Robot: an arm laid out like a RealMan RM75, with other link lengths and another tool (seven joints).
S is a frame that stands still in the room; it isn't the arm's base.
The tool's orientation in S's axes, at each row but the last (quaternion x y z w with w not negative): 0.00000, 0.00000, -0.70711, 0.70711; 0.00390, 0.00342, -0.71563, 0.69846; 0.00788, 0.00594, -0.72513, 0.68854; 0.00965, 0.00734, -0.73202, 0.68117; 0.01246, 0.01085, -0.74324, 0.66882
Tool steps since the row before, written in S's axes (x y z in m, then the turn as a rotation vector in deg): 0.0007, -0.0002, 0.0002, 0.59, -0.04, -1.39; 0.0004, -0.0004, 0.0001, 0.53, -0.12, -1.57; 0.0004, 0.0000, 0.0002, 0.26, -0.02, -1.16; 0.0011, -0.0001, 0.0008, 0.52, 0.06, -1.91; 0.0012, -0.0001, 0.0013, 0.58, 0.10, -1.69
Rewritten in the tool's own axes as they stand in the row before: 0.0002, 0.0007, 0.0002, 0.04, 0.59, -1.39; 0.0004, 0.0004, 0.0001, 0.12, 0.53, -1.57; 0.0000, 0.0004, 0.0002, 0.03, 0.26, -1.16; 0.0000, 0.0011, 0.0008, -0.05, 0.51, -1.91; -0.0001, 0.0012, 0.0013, -0.10, 0.57, -1.69
